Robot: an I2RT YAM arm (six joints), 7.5 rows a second.
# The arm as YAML. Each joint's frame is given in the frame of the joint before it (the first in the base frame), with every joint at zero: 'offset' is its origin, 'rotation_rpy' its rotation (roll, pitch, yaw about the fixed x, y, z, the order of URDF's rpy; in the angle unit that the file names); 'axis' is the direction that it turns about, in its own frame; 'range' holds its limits. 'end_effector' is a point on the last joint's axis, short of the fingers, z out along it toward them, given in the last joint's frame.
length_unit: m
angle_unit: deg
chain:
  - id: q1
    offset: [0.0, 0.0, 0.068]
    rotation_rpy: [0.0, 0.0, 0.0]
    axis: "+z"
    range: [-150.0, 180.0]
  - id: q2
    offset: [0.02, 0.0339, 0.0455]
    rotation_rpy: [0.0, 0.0, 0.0]
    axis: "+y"
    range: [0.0, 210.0]
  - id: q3
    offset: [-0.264, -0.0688, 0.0]
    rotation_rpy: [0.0, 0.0, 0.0]
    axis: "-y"
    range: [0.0, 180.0]
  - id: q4
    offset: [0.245, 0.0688, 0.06]
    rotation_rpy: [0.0, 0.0, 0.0]
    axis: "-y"
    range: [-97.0, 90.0]
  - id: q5
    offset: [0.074, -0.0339, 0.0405]
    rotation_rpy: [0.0, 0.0, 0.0]
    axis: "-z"
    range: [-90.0, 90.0]
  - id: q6
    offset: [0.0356, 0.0, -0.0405]
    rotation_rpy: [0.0, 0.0, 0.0]
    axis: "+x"
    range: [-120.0, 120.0]
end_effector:
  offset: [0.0, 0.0, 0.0]
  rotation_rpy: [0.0, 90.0, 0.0]
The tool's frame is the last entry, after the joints.
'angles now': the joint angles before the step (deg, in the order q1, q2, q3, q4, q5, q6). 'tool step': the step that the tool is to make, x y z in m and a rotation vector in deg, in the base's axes. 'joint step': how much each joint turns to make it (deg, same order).
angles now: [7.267 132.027 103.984 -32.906 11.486 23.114]
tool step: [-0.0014 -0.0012 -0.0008 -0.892 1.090 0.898]
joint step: [-0.105 0.010 0.026 -0.955 0.177 -1.265]
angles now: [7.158 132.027 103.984 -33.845 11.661 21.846]
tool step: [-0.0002 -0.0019 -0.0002 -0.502 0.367 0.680]
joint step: [-0.218 -0.009 -0.016 -0.211 -0.022 -1.027]
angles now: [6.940 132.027 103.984 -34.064 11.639 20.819]
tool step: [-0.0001 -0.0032 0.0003 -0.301 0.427 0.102]
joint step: [-0.369 0.001 0.145 -0.493 0.001 -0.544]
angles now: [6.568 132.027 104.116 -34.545 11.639 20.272]
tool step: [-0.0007 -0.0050 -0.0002 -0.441 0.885 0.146]
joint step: [-0.573 0.001 0.110 -0.874 -0.024 -0.812]
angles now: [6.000 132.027 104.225 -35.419 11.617 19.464]
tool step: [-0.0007 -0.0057 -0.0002 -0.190 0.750 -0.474]
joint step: [-0.654 -0.012 0.075 -0.808 0.023 -0.216]
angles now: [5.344 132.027 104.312 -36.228 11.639 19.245]
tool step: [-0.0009 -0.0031 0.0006 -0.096 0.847 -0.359]
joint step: [-0.351 0.002 0.308 -1.157 0.021 -0.001]
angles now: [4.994 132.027 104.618 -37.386 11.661 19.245]
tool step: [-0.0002 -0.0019 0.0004 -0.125 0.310 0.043]
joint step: [-0.222 -0.008 0.130 -0.399 -0.023 -0.287]
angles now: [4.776 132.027 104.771 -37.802 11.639 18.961]
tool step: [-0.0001 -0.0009 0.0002 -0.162 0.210 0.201]
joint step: [-0.104 0.006 0.086 -0.233 0.002 -0.345]
